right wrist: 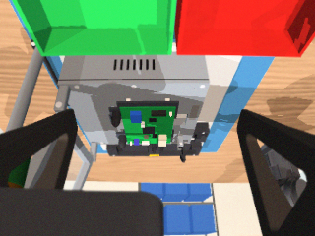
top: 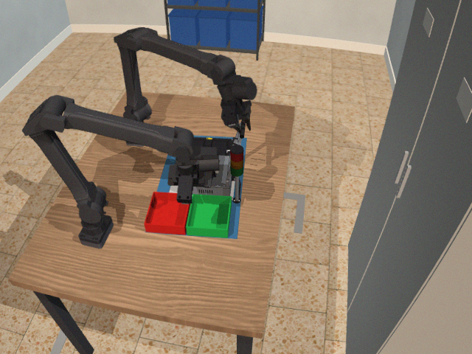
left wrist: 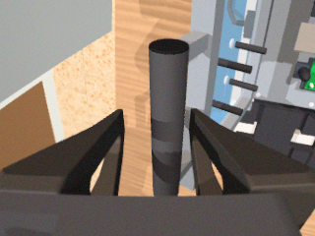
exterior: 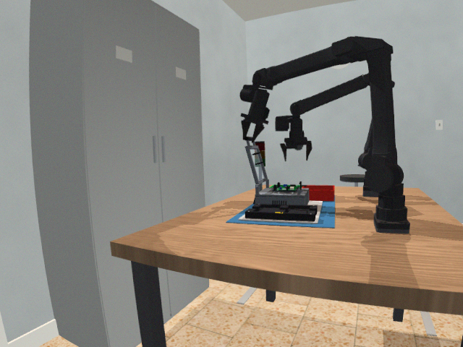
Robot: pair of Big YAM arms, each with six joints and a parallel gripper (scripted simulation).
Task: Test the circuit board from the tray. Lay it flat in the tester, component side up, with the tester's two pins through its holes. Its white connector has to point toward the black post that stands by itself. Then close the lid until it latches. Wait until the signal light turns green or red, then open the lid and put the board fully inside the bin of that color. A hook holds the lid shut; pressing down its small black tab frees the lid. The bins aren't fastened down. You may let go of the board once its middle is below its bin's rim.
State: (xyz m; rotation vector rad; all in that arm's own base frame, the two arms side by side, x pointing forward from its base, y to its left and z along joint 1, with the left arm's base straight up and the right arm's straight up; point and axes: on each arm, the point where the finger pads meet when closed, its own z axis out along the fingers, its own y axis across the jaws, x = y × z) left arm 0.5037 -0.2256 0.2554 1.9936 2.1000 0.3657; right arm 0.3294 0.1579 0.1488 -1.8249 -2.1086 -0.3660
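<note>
Now: the black hook 220 mm behind my left hand, 50 mm to the left of it and 180 mm below it. The rest, counted from my left hand: green bin 100 mm behind, 200 mm to the right, 250 mm below; green circuit board 150 mm behind, 190 mm below; clear lid 30 mm behind, 80 mm below.
</note>
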